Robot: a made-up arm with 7 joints.
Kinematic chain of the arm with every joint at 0, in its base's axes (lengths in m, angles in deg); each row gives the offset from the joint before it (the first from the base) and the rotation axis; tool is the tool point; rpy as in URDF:
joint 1: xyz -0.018 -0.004 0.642 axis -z
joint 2: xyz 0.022 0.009 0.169 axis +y
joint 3: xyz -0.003 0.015 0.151 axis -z
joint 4: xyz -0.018 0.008 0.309 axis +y
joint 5: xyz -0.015 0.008 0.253 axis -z
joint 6: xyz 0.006 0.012 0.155 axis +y
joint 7: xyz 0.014 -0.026 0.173 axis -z
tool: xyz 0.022 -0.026 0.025 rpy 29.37 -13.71 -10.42
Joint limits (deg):
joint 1: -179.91..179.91
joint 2: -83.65..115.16
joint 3: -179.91..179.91
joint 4: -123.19..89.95
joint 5: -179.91..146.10
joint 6: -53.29..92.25
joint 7: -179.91..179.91
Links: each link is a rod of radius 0.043 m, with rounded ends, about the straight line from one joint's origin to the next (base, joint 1, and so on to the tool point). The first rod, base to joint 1, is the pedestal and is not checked.
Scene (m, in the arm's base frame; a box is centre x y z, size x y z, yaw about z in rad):
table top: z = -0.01
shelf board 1: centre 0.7 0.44 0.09 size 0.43 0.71 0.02 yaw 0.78
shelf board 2: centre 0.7 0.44 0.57 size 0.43 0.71 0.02 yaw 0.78
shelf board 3: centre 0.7 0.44 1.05 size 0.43 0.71 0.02 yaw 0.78
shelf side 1: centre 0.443 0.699 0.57 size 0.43 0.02 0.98 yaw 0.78
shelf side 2: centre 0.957 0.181 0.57 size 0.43 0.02 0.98 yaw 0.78
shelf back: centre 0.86 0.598 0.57 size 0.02 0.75 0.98 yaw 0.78
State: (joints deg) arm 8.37 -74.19 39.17 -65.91 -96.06 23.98 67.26
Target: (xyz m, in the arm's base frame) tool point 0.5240 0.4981 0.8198
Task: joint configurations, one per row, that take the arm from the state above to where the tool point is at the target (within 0.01 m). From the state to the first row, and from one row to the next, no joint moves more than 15 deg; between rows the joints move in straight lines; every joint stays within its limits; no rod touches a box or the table.
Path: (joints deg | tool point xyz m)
1: 16.04 -74.94 44.79 -78.59 -102.51 32.50 66.22 | -0.4673 0.6756 0.6516
2: 23.71 -75.68 50.41 -91.28 -108.96 41.02 65.18 | -0.2075 0.7001 0.6782
3: 31.38 -76.43 56.03 -103.96 -115.41 49.54 64.14 | 0.0217 0.6291 0.7318
4: 39.05 -77.17 61.65 -116.65 -121.86 58.06 63.10 | 0.1808 0.4849 0.8010
5: 48.78 -73.71 61.59 -119.92 -127.42 60.16 63.63 | 0.2637 0.3958 0.8125
6: 58.51 -70.25 61.53 -123.19 -132.98 62.25 64.17 | 0.3180 0.2943 0.8198
7: 65.73 -70.40 63.00 -114.18 -122.94 51.26 65.13 | 0.3931 0.3700 0.8124
8: 72.95 -70.55 64.48 -105.17 -112.90 40.27 66.08 | 0.4619 0.4396 0.8132
9: 80.17 -70.70 65.96 -96.16 -102.85 29.29 67.04 | 0.5240 0.4981 0.8198

